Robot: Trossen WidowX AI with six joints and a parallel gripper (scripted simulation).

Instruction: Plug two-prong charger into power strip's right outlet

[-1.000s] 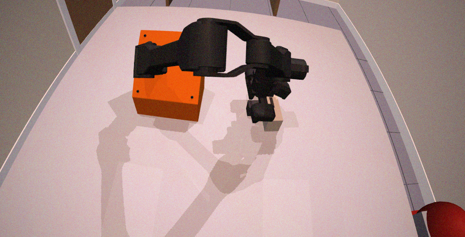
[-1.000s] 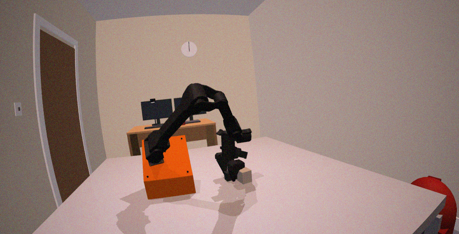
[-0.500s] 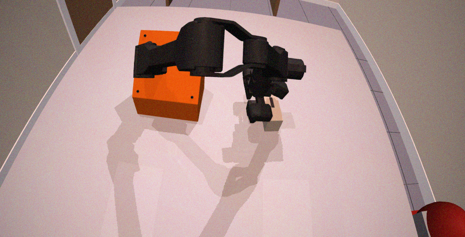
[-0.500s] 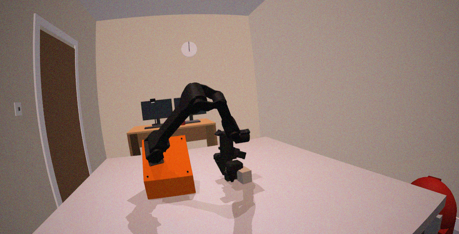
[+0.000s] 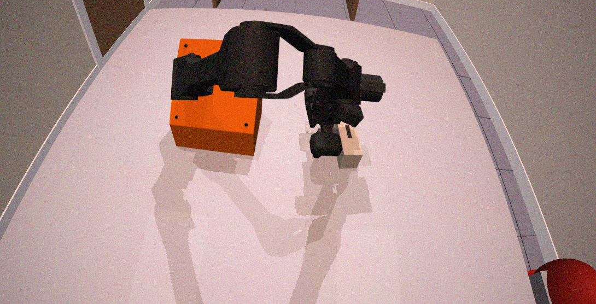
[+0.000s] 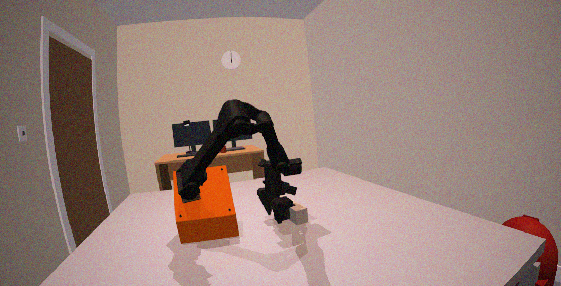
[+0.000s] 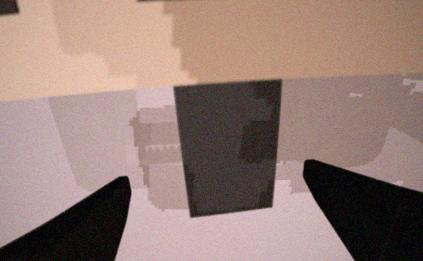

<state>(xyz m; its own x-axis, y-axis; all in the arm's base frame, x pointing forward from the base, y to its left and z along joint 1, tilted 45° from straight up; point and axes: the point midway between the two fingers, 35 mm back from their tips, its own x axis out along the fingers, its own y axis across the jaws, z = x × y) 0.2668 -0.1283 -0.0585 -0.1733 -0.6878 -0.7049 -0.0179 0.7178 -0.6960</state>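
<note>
The two-prong charger lies 50 mm ahead of my gripper tip and 10 mm above it.
</note>
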